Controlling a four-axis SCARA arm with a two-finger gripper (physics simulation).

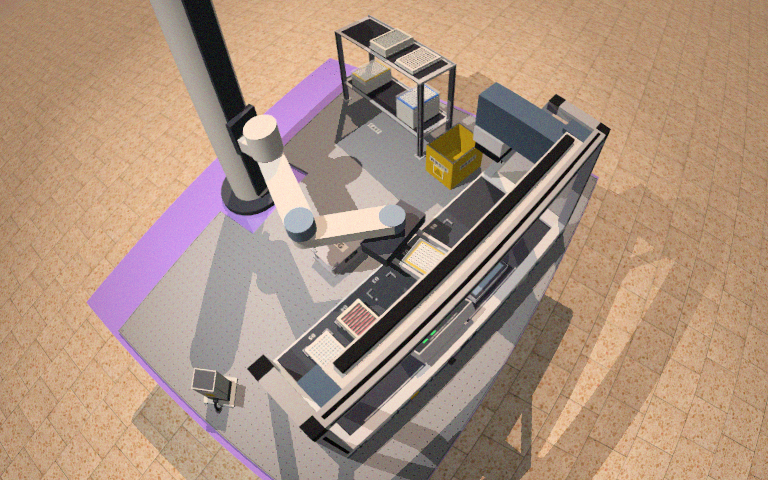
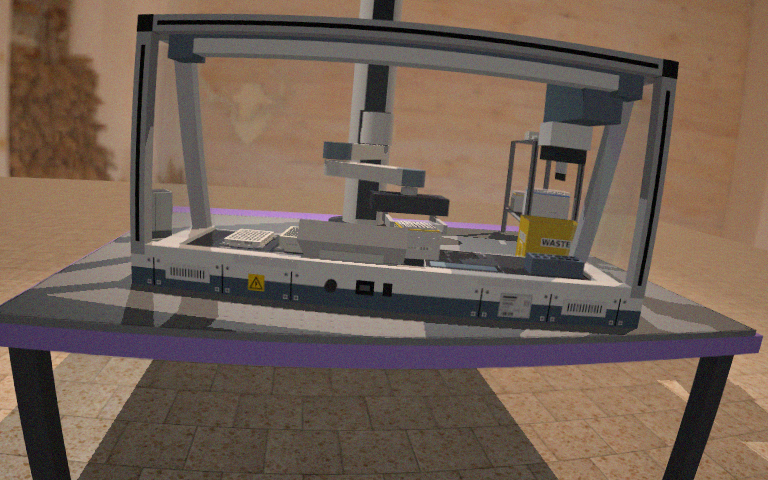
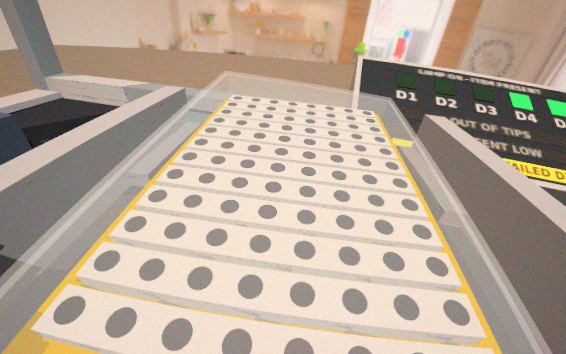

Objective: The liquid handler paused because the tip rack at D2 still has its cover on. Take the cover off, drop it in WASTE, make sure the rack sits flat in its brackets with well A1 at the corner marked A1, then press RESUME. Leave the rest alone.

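Frame: origin at the arm's base, x back, y up, z left, level; centimetres.
Seen in the pictures: gripper, between the fingertips: [image 2: 418, 228] [image 3: 301, 121]; arm's base, origin of its link: [image 1: 253, 187].
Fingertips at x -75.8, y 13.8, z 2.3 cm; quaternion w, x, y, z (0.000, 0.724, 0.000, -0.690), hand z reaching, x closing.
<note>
Offsets run from my fingertips to a thing's top centre. "spot": to the spot under its first point.
My gripper [image 1: 424, 251] [image 2: 416, 222] [image 3: 301, 121] is shut on the clear cover {dx +3.9, dy +1.4, dz +0.2 cm} [image 3: 300, 85], one finger along each long side. The white tip rack with yellow edges {spot: dx +5.0, dy +0.4, dz -0.4 cm} [image 1: 425, 259] [image 2: 421, 246] [image 3: 267, 212] is inside the cover, at the D2 area. I cannot tell its height above the brackets, which are hidden, as is the A1 mark. The yellow WASTE bin {dx +19.3, dy +1.0, dz +41.9 cm} [image 1: 453, 164] [image 2: 548, 232] stands behind the deck's far end. On the status panel [image 1: 444, 328] [image 2: 351, 240] [image 3: 480, 120], lamps D1, D2 and D3 are dark and D4 is green. RESUME is not readable.
The machine's front beam {spot: dx -9.2, dy +38.5, dz -13.5 cm} [image 1: 458, 249] runs over the deck. A red-striped labware {dx +9.6, dy -4.1, dz -23.8 cm} [image 1: 357, 318] and a white plate [image 1: 325, 348] [image 2: 249, 237] sit further along. A pipetting head [image 1: 521, 121] [image 2: 566, 135] hangs near the bin. A two-level shelf [image 1: 420, 121] [image 2: 531, 175] stands behind.
</note>
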